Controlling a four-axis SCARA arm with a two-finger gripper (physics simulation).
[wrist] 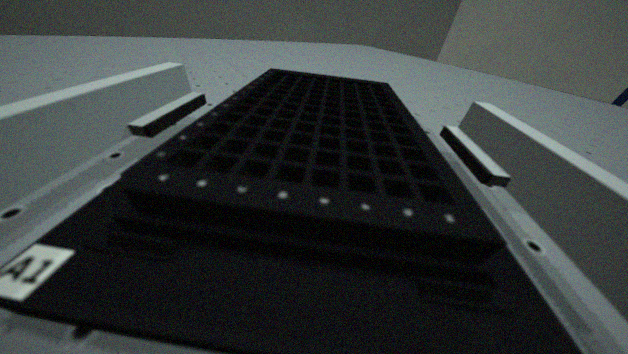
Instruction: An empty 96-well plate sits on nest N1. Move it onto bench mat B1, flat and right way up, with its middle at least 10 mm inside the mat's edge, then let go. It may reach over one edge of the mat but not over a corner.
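Places are measured from the arm's base along level axes (x right, y back, z down), in metres.
Pixels of known places: gripper, fingertip midpoint: [323, 100].
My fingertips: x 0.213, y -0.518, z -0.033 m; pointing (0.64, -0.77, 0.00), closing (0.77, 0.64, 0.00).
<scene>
Ahead of a thing's pixels: the offset from my fingertips to its top centre. Level surfaces: height alone.
The black 96-well plate @[dx -0.016, dy +0.020, dz -0.006 m] [310, 150] sits flat and right way up on the black nest @[dx -0.016, dy +0.020, dz +0.006 m] [280, 295], which carries a white "A1" label at its near left corner. A row of white dots runs along the plate's near edge. My gripper [323, 100] is open, with one light grey finger on each side of the plate. The dark pads on the fingers' inner faces stand apart from the plate's long sides, with a gap on both sides. The fingers are low, about level with the plate. Bench mat B1 does not show in the wrist view.
A light grey bench top @[dz +0.020 m] [235, 52] with small holes surrounds the nest and runs back behind the plate. Walls stand beyond it. Part of a dark blue object [621, 97] shows at the far right edge.
</scene>
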